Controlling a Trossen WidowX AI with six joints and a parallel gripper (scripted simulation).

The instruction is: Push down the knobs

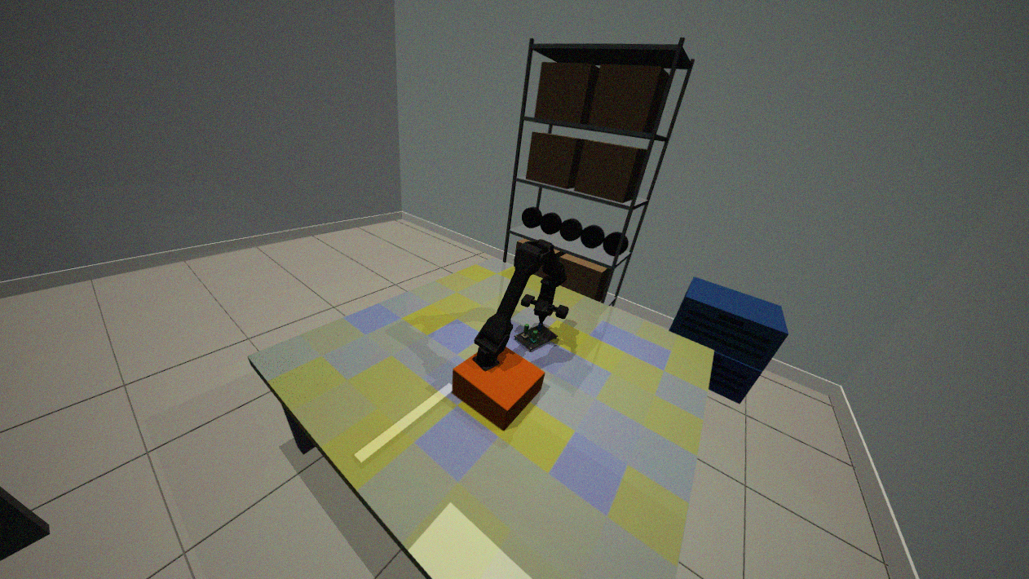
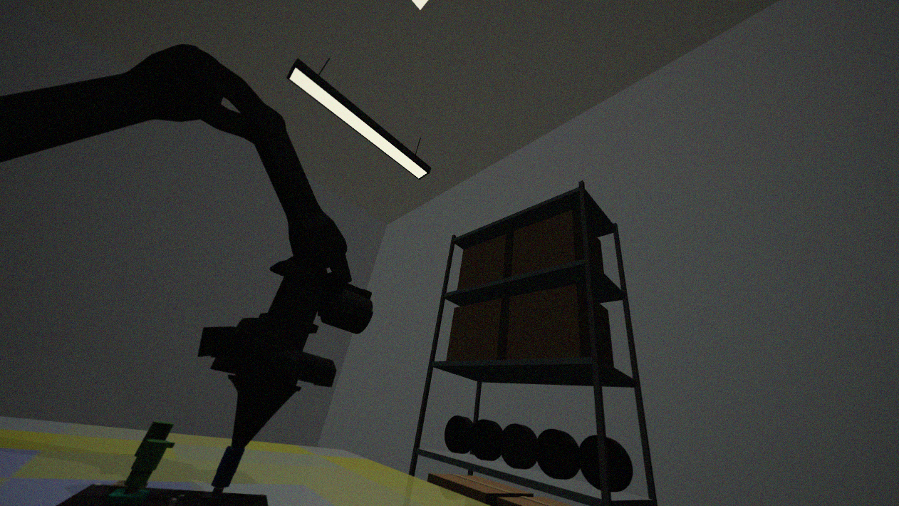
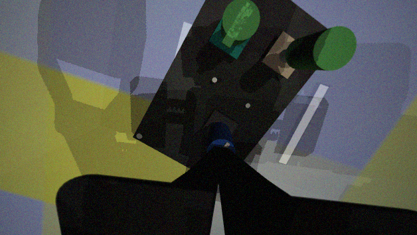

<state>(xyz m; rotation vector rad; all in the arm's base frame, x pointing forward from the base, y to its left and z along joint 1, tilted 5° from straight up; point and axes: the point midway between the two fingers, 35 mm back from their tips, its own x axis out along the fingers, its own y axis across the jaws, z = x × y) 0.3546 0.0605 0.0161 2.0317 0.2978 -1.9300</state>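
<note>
The blue knob is 1 cm below my gripper tip. From my gripper tip the other things lie so: green knob (7 cm behind, 3 cm to the right, 1 cm below).
</note>
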